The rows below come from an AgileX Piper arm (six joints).
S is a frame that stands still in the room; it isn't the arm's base.
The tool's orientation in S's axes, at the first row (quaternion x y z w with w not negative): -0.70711 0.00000 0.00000 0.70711
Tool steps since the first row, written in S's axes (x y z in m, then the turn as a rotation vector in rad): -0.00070 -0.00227 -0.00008 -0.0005 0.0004 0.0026; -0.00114 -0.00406 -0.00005 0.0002 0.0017 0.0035; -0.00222 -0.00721 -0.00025 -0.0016 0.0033 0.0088; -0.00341 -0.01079 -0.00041 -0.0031 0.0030 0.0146; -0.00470 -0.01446 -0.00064 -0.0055 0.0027 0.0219; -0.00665 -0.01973 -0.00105 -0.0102 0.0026 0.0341
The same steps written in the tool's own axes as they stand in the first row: -0.00070 0.00008 -0.00227 -0.0005 -0.0026 0.0004; -0.00114 0.00005 -0.00406 0.0002 -0.0035 0.0017; -0.00222 0.00025 -0.00721 -0.0016 -0.0088 0.0033; -0.00341 0.00041 -0.01079 -0.0031 -0.0146 0.0030; -0.00470 0.00064 -0.01446 -0.0055 -0.0219 0.0027; -0.00665 0.00105 -0.01973 -0.0102 -0.0341 0.0026
